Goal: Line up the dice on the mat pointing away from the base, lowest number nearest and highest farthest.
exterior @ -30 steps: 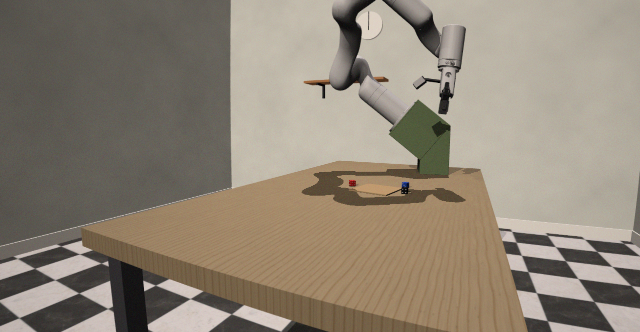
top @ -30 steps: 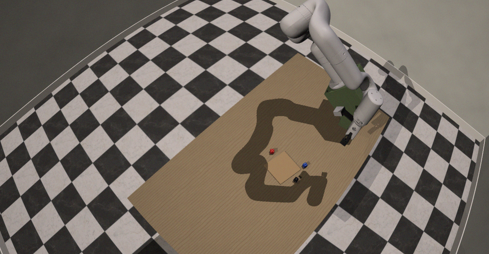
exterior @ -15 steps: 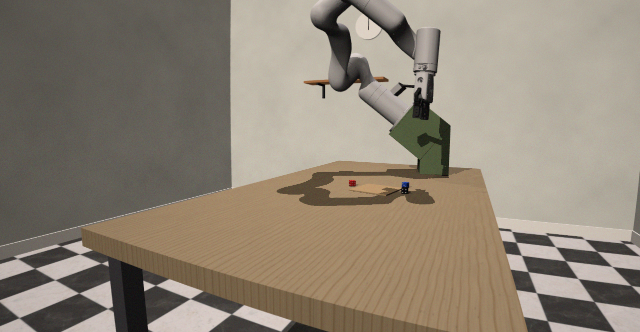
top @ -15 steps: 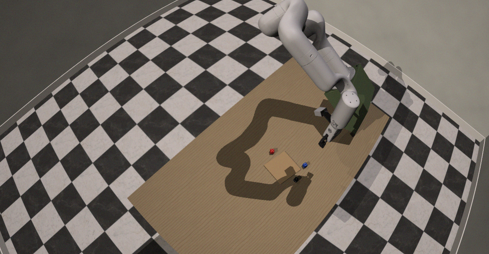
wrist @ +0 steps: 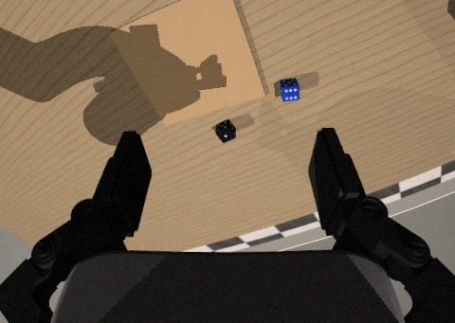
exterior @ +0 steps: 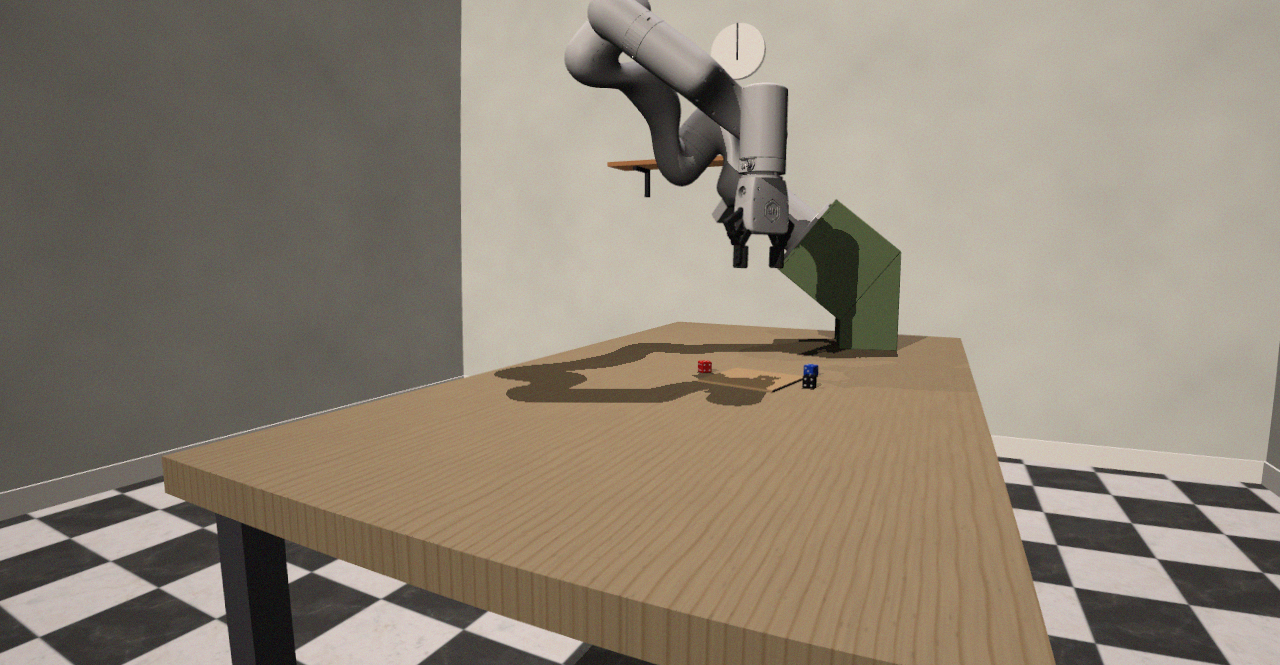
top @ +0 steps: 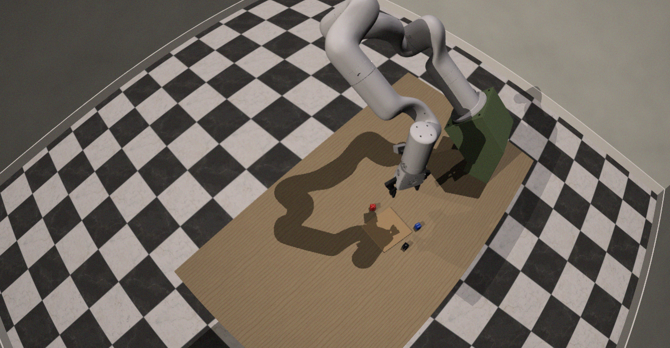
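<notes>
Right now the red die is 19 cm below my hand, 9 cm to the right of it and 3 cm ahead of it. Also, from my hand: tan mat: 20 cm below, 6 cm ahead, 1 cm to the left; then black die: 19 cm below, 11 cm to the left, 8 cm ahead; then blue die: 19 cm below, 10 cm to the left, 2 cm behind.
</notes>
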